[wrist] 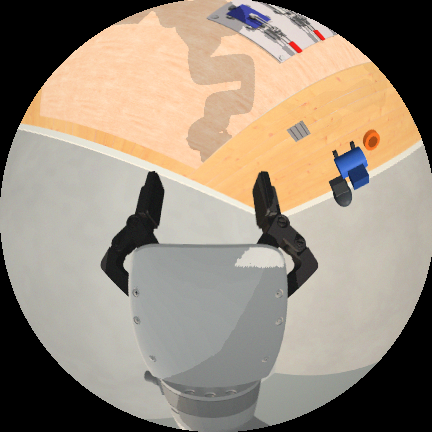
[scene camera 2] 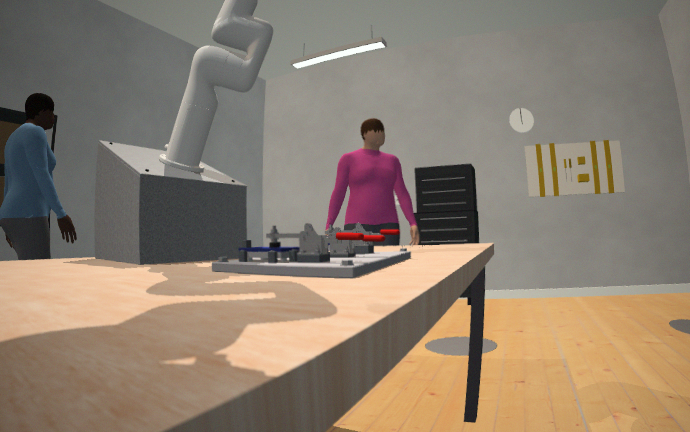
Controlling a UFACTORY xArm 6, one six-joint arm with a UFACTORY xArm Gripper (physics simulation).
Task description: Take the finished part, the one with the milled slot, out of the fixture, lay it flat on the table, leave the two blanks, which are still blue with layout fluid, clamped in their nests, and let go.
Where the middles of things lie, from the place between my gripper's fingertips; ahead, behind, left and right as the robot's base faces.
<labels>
I see the fixture plate (scene camera 2: 363, 263) 36 cm below my hand, 34 cm to the left of it and 7 cm behind it.
</labels>
